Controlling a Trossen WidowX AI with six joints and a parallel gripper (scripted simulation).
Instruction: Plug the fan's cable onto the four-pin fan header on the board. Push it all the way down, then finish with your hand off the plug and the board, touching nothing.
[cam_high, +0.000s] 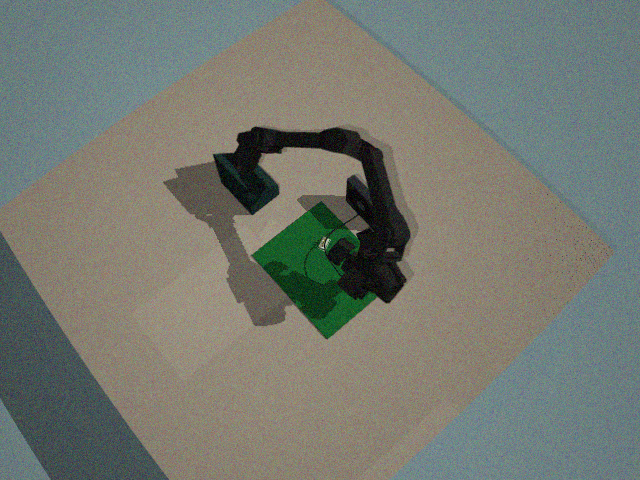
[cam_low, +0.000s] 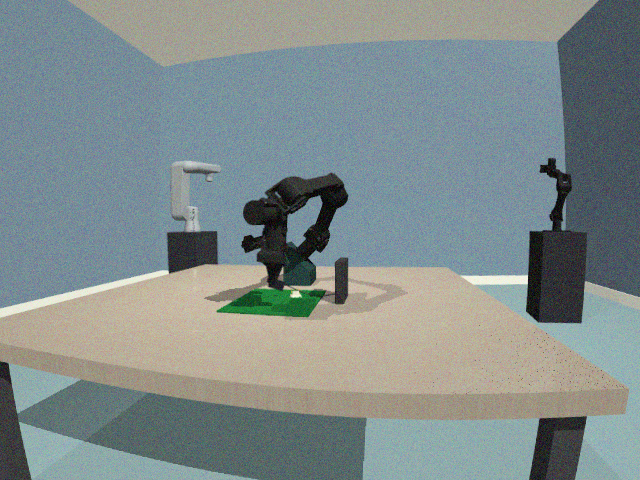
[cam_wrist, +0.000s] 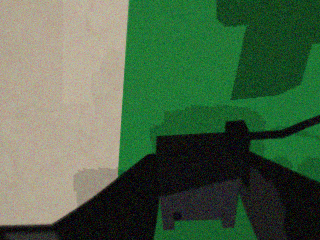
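Now: the green board 11 cm behind my gripper tip, 4 cm to the right of it and 8 cm below it. From my gripper tip the other things lie so: dark fan plug 1 cm to the left; black fan 18 cm behind, 13 cm to the left, 1 cm below; white four-pin fan header 16 cm behind, 7 cm below.
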